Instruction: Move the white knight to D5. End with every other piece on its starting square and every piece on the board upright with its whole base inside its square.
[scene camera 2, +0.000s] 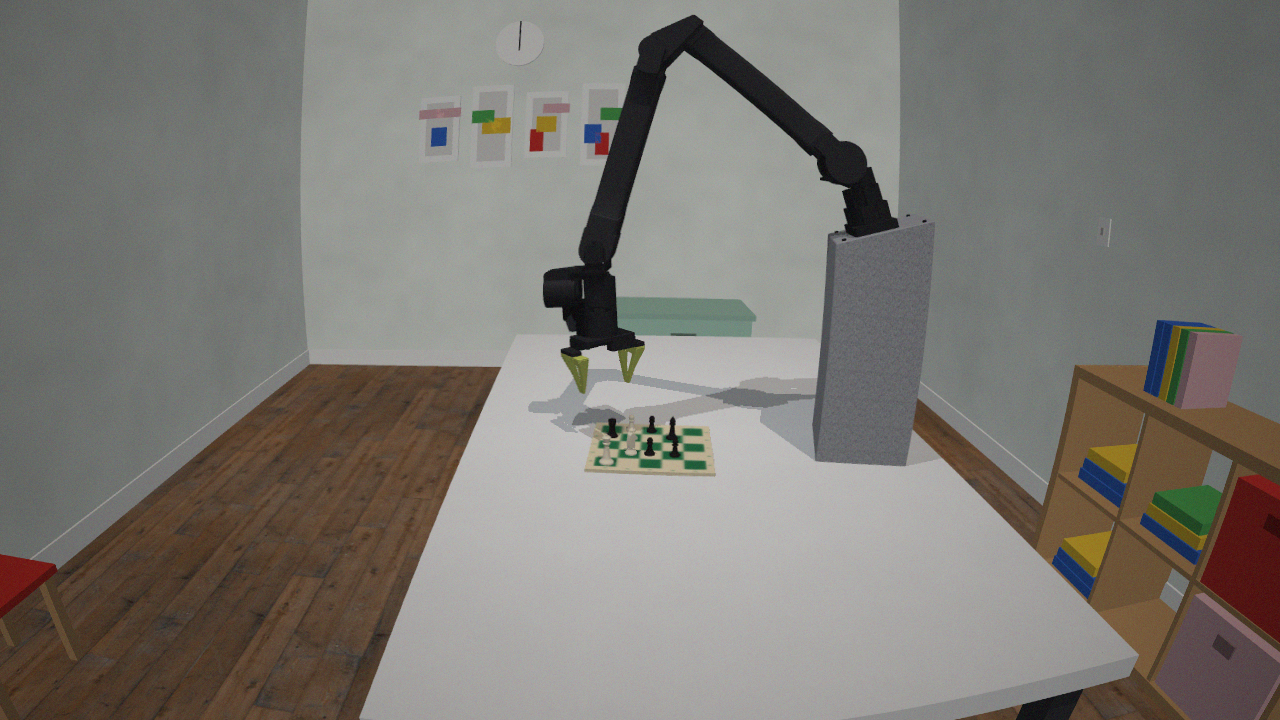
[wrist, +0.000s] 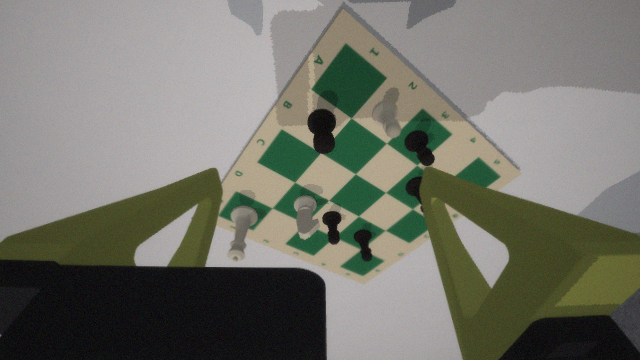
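Observation:
Looking through scene camera 2, I find my gripper (scene camera 2: 605, 387) along with a chessboard (scene camera 2: 694, 443). The wrist view gives me a white pawn (wrist: 384, 114), and in that same view I see the chessboard (wrist: 349, 71) and my own gripper (wrist: 320, 179) too.

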